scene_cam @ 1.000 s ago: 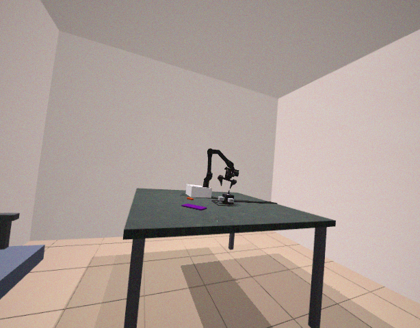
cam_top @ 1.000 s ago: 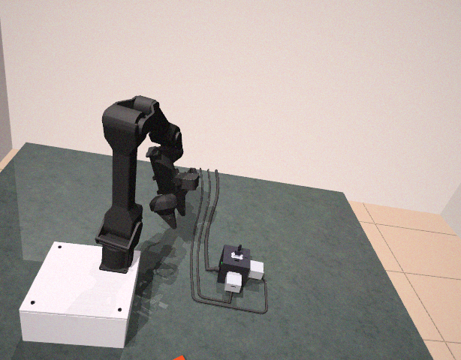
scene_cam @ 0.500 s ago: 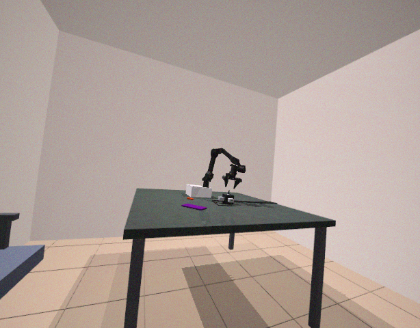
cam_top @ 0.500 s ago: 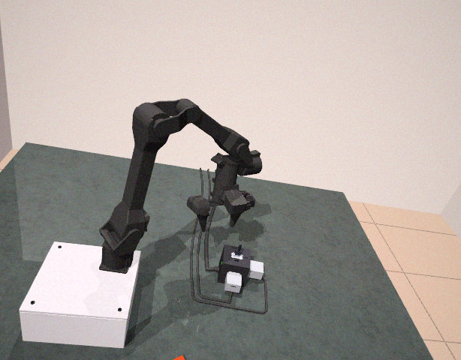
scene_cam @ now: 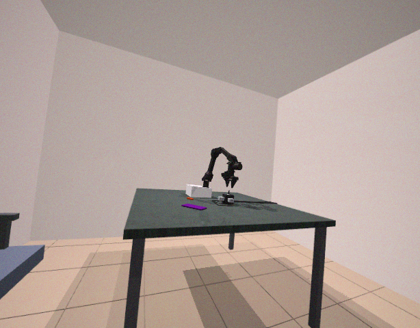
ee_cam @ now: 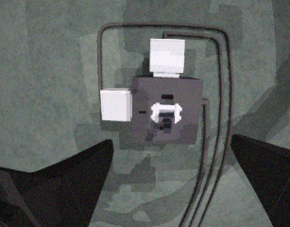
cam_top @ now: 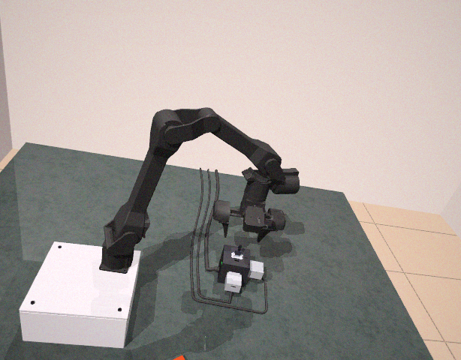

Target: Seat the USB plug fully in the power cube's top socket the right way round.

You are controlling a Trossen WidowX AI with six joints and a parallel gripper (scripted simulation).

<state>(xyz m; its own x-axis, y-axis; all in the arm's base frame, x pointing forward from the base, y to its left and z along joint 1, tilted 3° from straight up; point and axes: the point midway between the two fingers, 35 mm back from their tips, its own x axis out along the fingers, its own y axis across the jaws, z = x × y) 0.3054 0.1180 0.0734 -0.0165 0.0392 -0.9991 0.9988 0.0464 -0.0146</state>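
Right now my gripper tip is 4 cm above the dark USB plug. The rest, counted from my gripper tip: white socket (7 cm below); then small orange piece (31 cm to the right, 13 cm below, 13 cm behind); then purple bar (34 cm to the right, 18 cm ahead, 13 cm below).
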